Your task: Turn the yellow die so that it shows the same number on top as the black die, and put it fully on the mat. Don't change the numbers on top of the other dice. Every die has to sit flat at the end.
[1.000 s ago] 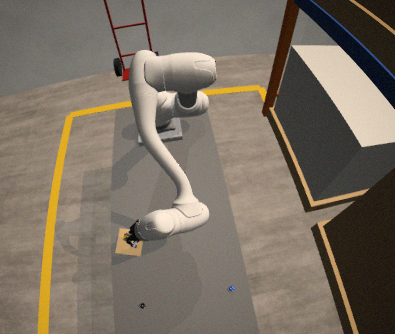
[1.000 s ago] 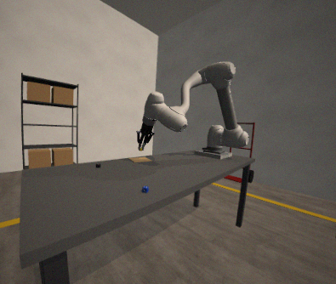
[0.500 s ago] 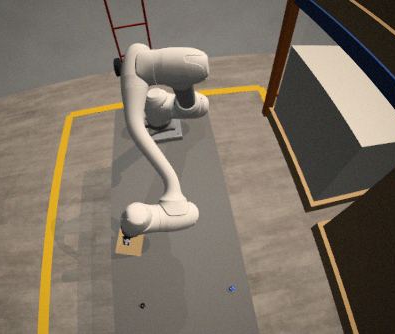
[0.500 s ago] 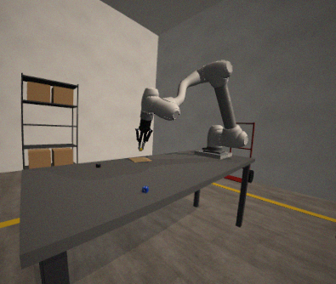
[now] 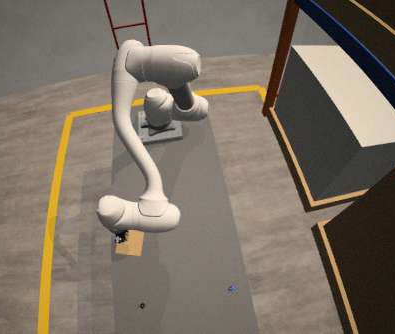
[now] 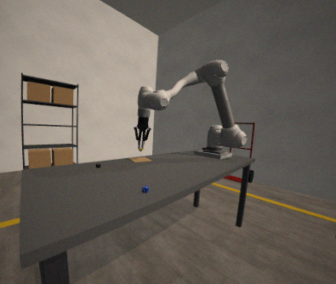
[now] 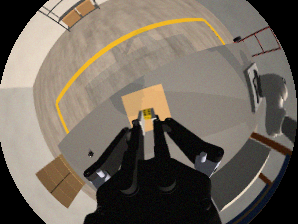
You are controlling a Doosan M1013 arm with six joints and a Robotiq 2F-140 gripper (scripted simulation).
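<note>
The yellow die lies 1 cm to the right of my hand and 3 cm below it. The rest, counted from my hand: blue die 38 cm ahead, 42 cm to the left, 11 cm below; then tan mat 1 cm to the right, 11 cm below; then black die 34 cm ahead, 1 cm to the right, 11 cm below.
</note>
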